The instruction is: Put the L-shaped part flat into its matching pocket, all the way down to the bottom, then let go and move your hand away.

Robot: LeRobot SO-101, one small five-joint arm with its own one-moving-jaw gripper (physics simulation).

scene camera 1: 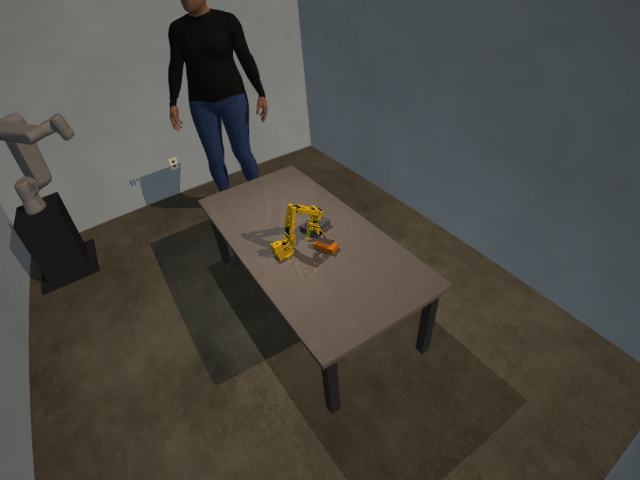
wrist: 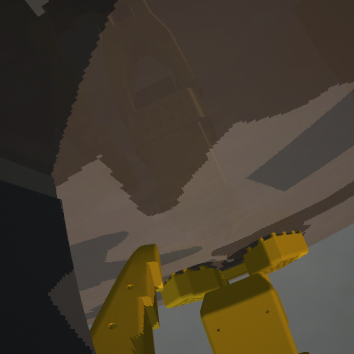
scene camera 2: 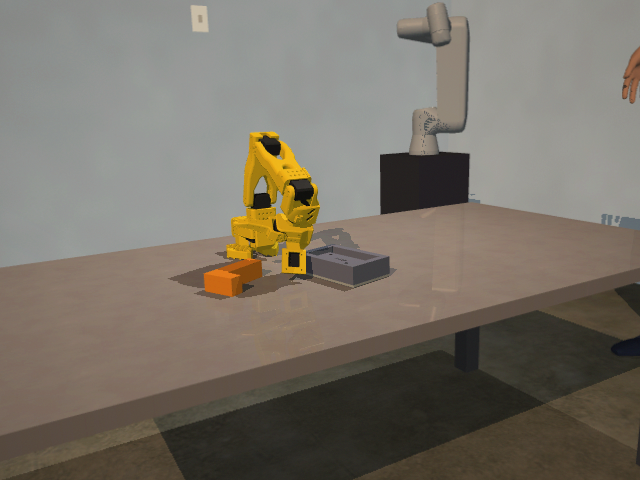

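The orange L-shaped part lies on the table, beside the grey tray with the pocket and apart from it. The grey tray stands to the part's right in the second scene view; its recess shows from above and no orange part is in it. My gripper points down with its jaws spread, low over the table between the part and the tray, partly in front of the tray in the first scene view. The wrist view shows one notched jaw; the other is out of the picture. The part does not show there.
The tabletop carries the yellow arm, whose base stands near one long edge. A person stands behind the table. A grey robot arm stands on a black pedestal away from the table.
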